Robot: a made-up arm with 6 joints.
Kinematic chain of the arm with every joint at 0, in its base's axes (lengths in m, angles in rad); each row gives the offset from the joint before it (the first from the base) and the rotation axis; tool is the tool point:
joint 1: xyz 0 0 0.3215 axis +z
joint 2: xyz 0 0 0 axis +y
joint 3: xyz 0 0 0.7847 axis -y
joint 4: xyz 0 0 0 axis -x
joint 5: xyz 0.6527 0 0 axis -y
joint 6: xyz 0 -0.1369 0 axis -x
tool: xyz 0 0 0
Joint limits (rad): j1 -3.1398..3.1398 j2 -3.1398..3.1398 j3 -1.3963..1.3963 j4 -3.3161..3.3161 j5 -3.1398..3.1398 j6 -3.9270..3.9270
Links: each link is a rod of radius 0.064 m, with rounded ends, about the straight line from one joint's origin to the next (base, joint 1, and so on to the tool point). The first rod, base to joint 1, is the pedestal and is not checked.
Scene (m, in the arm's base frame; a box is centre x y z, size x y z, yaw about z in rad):
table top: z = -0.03
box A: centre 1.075 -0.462 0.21 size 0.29 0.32 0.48 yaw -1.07
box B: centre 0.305 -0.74 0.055 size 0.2 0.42 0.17 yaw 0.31
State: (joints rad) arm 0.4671 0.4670 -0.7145 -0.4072 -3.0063 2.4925
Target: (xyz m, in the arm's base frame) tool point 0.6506 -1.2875 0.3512
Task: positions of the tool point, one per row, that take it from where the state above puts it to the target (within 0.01 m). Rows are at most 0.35 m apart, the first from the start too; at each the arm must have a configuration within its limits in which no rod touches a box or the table.
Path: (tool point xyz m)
1: 0.7583 0.0881 0.4451
2: 0.9371 -0.0287 0.5264
3: 1.0591 -0.1990 0.6342
4: 1.1070 -0.3983 0.7590
5: 1.1050 -0.6486 0.6774
6: 1.0249 -0.8976 0.5790
7: 0.8694 -1.1186 0.4687
8: 0.6506 -1.2875 0.3512

